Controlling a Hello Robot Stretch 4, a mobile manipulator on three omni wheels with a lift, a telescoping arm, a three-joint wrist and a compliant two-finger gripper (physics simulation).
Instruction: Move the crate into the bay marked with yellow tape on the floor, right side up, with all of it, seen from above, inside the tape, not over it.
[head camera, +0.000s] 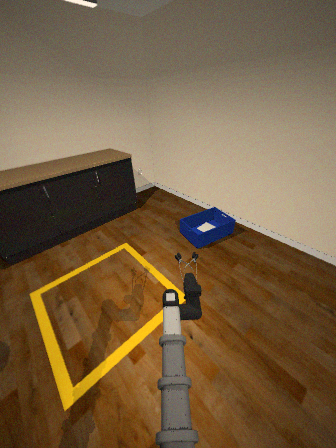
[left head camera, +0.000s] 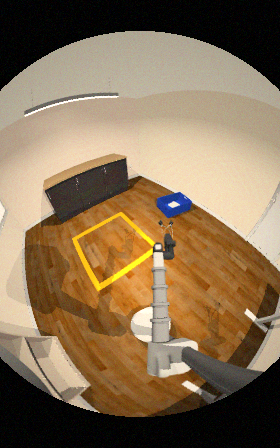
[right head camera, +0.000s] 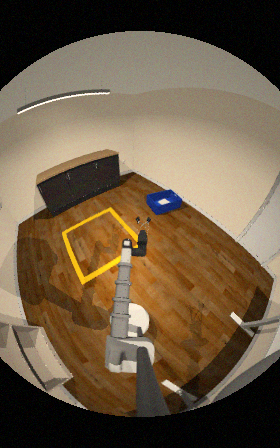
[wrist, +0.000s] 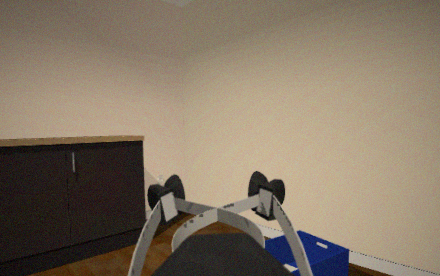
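Observation:
The blue crate stands upright on the floor near the right-hand wall, with a white patch on its inside bottom. The yellow tape bay lies on the floor to the left of the crate and apart from it; the arm covers part of its right corner. My gripper is open and empty, in the air short of the crate. In the wrist view the crate is low on the right, partly behind the right finger.
A dark cabinet with a wooden top stands along the wall beyond the bay. A pale shelf unit shows at the lower left of both side head views. White table feet stand at the lower right.

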